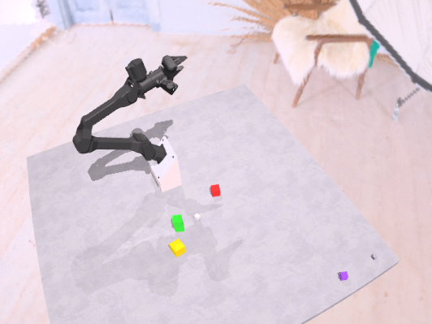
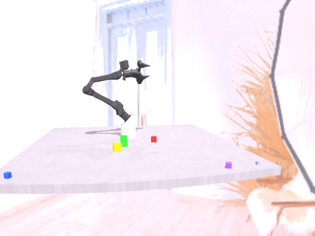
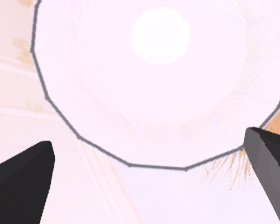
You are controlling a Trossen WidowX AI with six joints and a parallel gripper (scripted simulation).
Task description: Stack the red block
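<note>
My gripper tip is now 470 mm above the red block and 270 mm short of it. Also, from my gripper tip: yellow block 480 mm ahead, 460 mm below, 240 mm to the right; then purple cube 850 mm ahead, 470 mm below, 270 mm to the left; then white cube 480 mm below, 360 mm ahead, 120 mm to the right.
</note>
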